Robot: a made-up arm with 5 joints. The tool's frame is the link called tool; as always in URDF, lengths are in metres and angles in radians. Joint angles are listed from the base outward. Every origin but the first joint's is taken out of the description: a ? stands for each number. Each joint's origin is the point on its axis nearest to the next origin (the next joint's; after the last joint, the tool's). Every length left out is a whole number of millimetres.
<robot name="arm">
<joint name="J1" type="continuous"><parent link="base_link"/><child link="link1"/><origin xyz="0.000 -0.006 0.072" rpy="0.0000 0.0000 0.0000"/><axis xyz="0 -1 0"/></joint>
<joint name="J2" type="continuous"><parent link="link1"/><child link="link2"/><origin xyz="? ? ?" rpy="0.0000 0.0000 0.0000"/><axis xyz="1 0 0"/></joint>
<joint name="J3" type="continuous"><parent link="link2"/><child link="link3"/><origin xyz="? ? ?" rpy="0.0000 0.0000 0.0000"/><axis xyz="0 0 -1"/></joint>
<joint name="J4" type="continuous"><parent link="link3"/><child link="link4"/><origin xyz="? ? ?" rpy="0.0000 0.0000 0.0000"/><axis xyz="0 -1 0"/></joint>
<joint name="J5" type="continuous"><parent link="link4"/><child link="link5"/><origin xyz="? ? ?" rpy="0.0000 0.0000 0.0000"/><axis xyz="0 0 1"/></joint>
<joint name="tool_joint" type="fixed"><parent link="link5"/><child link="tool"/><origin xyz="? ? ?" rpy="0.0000 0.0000 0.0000"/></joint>
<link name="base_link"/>
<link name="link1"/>
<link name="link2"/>
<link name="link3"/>
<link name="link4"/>
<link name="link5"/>
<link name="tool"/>
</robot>
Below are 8 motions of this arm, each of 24 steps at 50 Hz.
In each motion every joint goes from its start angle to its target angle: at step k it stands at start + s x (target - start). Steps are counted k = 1, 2, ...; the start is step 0. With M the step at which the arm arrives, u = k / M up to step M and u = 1 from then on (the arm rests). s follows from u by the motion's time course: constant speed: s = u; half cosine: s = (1 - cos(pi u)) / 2; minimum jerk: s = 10 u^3 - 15 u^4 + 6 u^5.
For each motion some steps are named. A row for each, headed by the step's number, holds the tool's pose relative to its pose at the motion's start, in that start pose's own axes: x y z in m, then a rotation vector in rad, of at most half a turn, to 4 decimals.
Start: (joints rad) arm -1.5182 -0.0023 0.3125 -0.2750 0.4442
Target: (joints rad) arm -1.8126 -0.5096 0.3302 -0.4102 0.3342
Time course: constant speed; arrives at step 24
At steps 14, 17, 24:
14: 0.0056 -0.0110 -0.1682 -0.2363 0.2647 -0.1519
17: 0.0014 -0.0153 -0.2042 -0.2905 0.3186 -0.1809
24: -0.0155 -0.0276 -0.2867 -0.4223 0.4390 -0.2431

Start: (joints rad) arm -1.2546 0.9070 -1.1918 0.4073 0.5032
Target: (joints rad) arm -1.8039 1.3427 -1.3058 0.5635 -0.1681
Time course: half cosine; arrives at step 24
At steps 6, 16, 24:
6: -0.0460 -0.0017 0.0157 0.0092 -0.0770 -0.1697
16: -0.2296 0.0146 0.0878 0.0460 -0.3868 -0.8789
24: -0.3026 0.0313 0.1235 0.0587 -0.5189 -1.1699

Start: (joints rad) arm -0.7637 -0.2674 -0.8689 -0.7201 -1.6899
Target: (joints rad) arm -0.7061 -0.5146 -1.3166 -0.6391 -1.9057
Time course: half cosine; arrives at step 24
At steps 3, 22, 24:
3: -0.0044 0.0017 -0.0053 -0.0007 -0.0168 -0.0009
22: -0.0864 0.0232 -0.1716 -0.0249 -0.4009 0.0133
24: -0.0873 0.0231 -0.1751 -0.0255 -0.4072 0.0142

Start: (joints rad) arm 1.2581 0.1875 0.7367 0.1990 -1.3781
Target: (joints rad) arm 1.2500 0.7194 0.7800 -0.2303 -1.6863
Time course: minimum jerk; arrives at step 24
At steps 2, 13, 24:
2: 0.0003 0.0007 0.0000 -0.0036 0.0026 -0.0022
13: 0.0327 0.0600 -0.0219 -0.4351 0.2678 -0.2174
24: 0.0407 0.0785 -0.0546 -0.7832 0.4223 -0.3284

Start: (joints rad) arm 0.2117 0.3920 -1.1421 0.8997 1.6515
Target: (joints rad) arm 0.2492 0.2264 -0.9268 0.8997 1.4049
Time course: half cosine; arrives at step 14
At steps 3, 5, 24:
3: -0.0019 0.0086 -0.0041 0.0163 0.0231 -0.0318
5: -0.0047 0.0223 -0.0097 0.0405 0.0614 -0.0821
24: -0.0112 0.0785 -0.0225 0.1147 0.2370 -0.2811

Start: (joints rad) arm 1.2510 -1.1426 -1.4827 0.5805 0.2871
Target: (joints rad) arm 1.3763 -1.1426 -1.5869 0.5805 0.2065
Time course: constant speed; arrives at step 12
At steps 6, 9, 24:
6: -0.0193 -0.0132 0.0245 -0.0240 0.0049 -0.0302
9: -0.0291 -0.0191 0.0370 -0.0359 0.0075 -0.0452
24: -0.0389 -0.0245 0.0497 -0.0478 0.0101 -0.0603

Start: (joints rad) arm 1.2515 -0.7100 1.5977 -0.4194 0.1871
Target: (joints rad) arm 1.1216 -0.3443 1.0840 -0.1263 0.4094
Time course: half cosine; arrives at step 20
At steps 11, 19, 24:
11: 0.0061 0.0424 0.0117 -0.1283 0.0853 0.4357
19: 0.0108 0.0789 0.0121 -0.1437 0.1506 0.7581
24: 0.0109 0.0795 0.0120 -0.1434 0.1516 0.7628

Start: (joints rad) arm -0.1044 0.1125 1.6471 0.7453 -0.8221
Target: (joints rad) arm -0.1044 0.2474 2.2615 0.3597 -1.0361
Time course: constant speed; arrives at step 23
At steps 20, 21, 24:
20: 0.1307 -0.0280 -0.0859 -0.5520 0.0082 -0.6099
21: 0.1372 -0.0326 -0.0894 -0.5778 0.0068 -0.6422
24: 0.1502 -0.0427 -0.0959 -0.6287 0.0036 -0.7073

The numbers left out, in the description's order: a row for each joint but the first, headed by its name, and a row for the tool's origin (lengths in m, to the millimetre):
J2: 0.436 0.000 -0.111
J3: 0.000 0.322 -0.004
J4: 0.099 -0.013 0.000
J5: 0.279 0.000 0.064
tool: -0.164 -0.016 0.000

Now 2 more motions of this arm.
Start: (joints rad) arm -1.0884 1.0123 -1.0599 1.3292 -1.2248
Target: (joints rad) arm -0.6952 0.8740 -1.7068 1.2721 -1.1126
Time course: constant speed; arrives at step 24
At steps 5, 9, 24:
5: -0.0496 0.0136 0.0073 0.0470 0.1795 0.1241
9: -0.0868 0.0212 0.0162 0.0828 0.3220 0.2253
24: -0.2005 0.0284 0.0647 0.2017 0.8508 0.6138

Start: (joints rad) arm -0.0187 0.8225 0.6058 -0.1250 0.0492
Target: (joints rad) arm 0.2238 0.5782 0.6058 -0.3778 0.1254
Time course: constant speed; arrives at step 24
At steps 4, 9, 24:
4: -0.0099 0.0132 0.0032 -0.0217 -0.0030 0.0389
9: -0.0224 0.0287 0.0074 -0.0493 -0.0076 0.0848
24: -0.0592 0.0691 0.0211 -0.1326 -0.0277 0.2040

